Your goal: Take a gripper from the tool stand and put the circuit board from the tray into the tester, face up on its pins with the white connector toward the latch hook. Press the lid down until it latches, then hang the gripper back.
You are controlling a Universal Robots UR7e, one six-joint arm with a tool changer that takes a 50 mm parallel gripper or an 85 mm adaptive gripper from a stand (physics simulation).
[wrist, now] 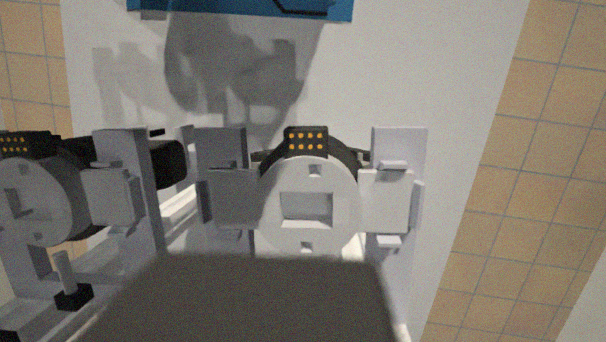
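Frame: origin at the arm's base, x ahead, y left, z up, level; millimetres.
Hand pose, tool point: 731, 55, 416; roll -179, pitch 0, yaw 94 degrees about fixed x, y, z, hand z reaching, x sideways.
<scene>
After its pixels a point has its place, as x, y, z.
The tool stand (398, 145) @[693, 102, 291] shows across the middle of the wrist view, with pale upright plates and side brackets. A gripper (346, 205) hangs in it right of centre, its pale round coupling plate toward the camera and a black block with gold contacts above. A second gripper (50, 200) hangs at the left, partly cut off by the view's edge. The arm's own dark tool end (260, 300) fills the lower middle, blurred, apart from both in the picture, with no gripper visible on it. The hanging grippers' fingers are hidden. The circuit board and tester cannot be made out.
A blue object (240, 9) @[522, -103, -49] with a black line is cut off by the top edge. A pale peg with a black base (74, 296) @[818, -117, 305] stands at the lower left. Tan tiled floor (520, 200) shows at the right, beyond the white surface (425, 75) @[617, 230, -51]. Shadows fall across that surface.
</scene>
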